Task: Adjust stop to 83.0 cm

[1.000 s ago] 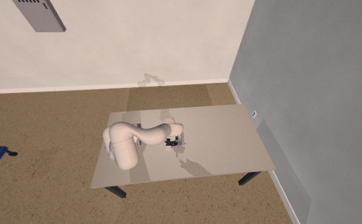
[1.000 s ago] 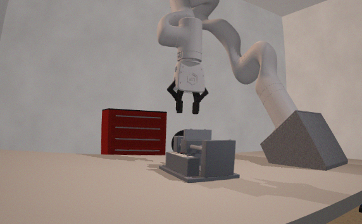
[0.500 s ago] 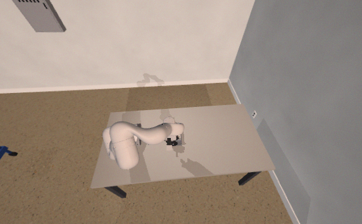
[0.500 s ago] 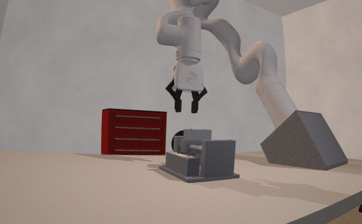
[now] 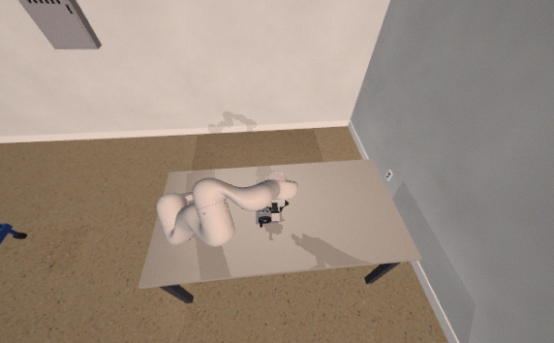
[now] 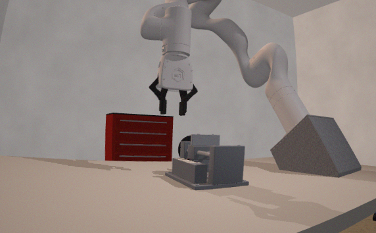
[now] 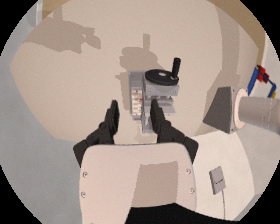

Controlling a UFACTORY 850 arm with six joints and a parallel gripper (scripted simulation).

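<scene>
Right now the handwheel is 11 cm below my hand, 9 cm behind it and 3 cm to the right of it.
</scene>
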